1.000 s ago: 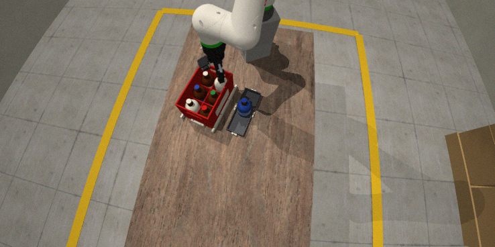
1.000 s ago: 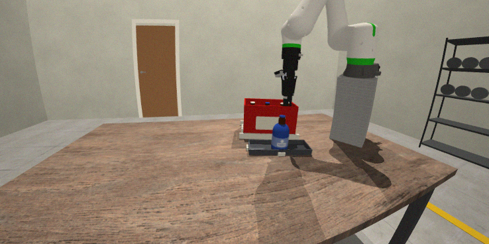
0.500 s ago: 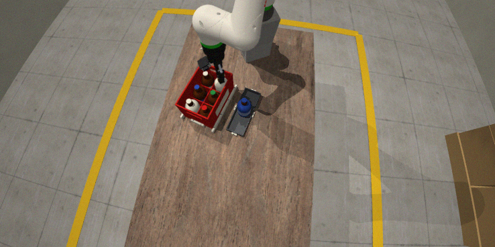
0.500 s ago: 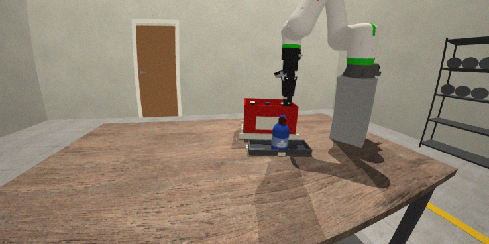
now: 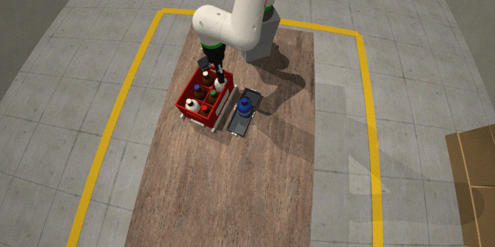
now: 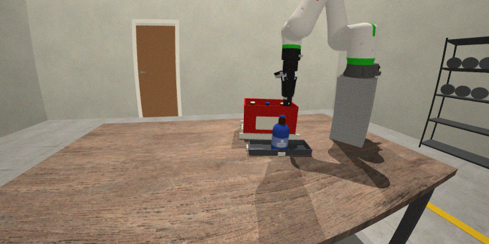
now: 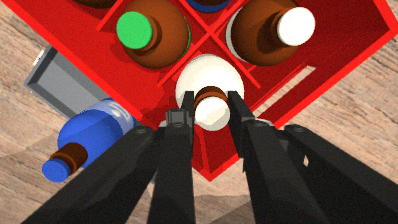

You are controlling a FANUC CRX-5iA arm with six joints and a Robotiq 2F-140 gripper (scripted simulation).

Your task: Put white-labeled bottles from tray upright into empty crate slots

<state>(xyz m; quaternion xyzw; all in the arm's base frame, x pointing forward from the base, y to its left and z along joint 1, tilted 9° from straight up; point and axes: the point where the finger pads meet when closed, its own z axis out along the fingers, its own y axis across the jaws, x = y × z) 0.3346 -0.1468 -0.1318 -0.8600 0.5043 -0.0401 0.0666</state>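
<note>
Now: hand 100 mm above the red crate, 70 mm to the left of it and 70 mm short of it. Also, from my hand: dark tray: 170 mm below, 140 mm to the left, 110 mm ahead; blue-labeled bottle: 140 mm to the left, 100 mm below, 100 mm ahead.
</note>
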